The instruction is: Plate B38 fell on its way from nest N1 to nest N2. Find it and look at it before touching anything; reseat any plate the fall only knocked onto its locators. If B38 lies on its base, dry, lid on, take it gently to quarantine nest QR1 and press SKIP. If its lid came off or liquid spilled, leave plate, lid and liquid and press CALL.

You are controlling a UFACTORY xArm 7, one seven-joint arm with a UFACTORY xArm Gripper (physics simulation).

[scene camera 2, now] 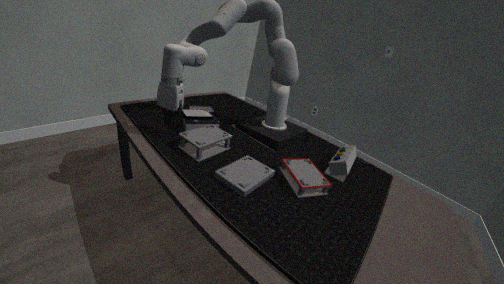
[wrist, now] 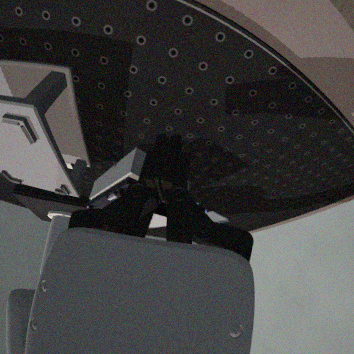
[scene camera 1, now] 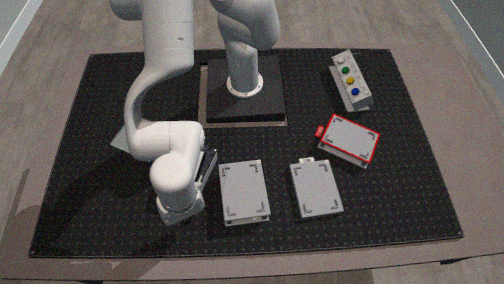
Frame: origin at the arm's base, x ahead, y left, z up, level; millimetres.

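Seen in the pictures: gripper, between the fingertips: [scene camera 2: 168,124] [wrist: 171,147] [scene camera 1: 185,219]; arm's base, origin of its link: [scene camera 2: 273,125] [wrist: 67,216] [scene camera 1: 244,83].
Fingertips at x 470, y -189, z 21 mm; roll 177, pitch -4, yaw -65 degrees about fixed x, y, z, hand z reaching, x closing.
Offsets run from my fingertips to a thing's top centre. "*": to the spot under its first point.
My gripper [wrist: 171,147] is shut and empty. Its white housing [scene camera 1: 179,212] [scene camera 2: 170,95] is left of the raised grey nest; the fingertips are hidden in the scene views. A dark unit @(* dz +3, dx -136, dy +56 mm) [scene camera 1: 206,170] with a pale top @(* dz +24, dx -139, dy +5 mm) [scene camera 2: 197,113] stands between them, partly hidden by the arm. In the wrist view a tilted grey slab @(* dz -19, dx -95, dy +37 mm) [wrist: 120,172] shows left of the fingers. B38 cannot be told by label, and no lid or liquid can be made out clearly. The red-edged nest QR1 @(dz -5, dx -223, dy +500 mm) [scene camera 1: 350,139] [scene camera 2: 306,172] has an empty top. The button box @(dz +33, dx -460, dy +569 mm) [scene camera 1: 351,80] [scene camera 2: 342,160] stands behind it.
The raised grey nest @(dz +12, dx -73, dy +154 mm) [scene camera 1: 245,190] [scene camera 2: 206,135] [wrist: 25,145] and the low grey nest @(dz -23, dx -75, dy +363 mm) [scene camera 1: 316,189] [scene camera 2: 245,173] have bare tops with corner locators. A pale sheet @(dz -43, dx -309, dy -189 mm) [scene camera 1: 119,141] [scene camera 2: 201,108] lies partly behind the arm. The robot's base plate [scene camera 1: 270,105] is at the back.
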